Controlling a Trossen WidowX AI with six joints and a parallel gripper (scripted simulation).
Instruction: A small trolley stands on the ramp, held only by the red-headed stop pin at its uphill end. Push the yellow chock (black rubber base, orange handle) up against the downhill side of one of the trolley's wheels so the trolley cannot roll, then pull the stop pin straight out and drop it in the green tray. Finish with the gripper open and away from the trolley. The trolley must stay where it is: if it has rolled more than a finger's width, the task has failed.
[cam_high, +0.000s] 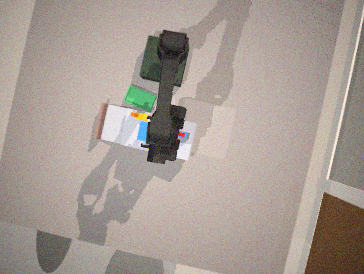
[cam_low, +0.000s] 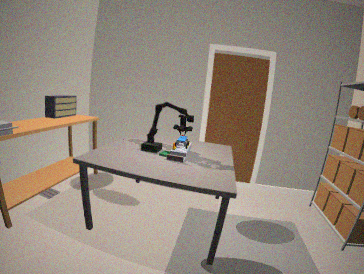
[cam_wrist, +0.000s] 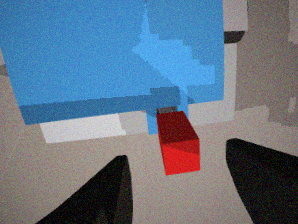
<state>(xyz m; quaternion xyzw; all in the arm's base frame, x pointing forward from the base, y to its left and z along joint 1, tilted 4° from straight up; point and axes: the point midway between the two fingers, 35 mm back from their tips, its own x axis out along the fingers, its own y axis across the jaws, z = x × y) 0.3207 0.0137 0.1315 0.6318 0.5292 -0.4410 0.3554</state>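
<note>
My gripper tip is 4 cm above the red-headed stop pin and 1 cm to the right of it. Also, from my gripper tip: blue trolley (8 cm to the right, 5 cm below); yellow chock (16 cm to the right, 8 cm below, 7 cm behind); green tray (18 cm to the right, 17 cm below, 14 cm behind).
</note>
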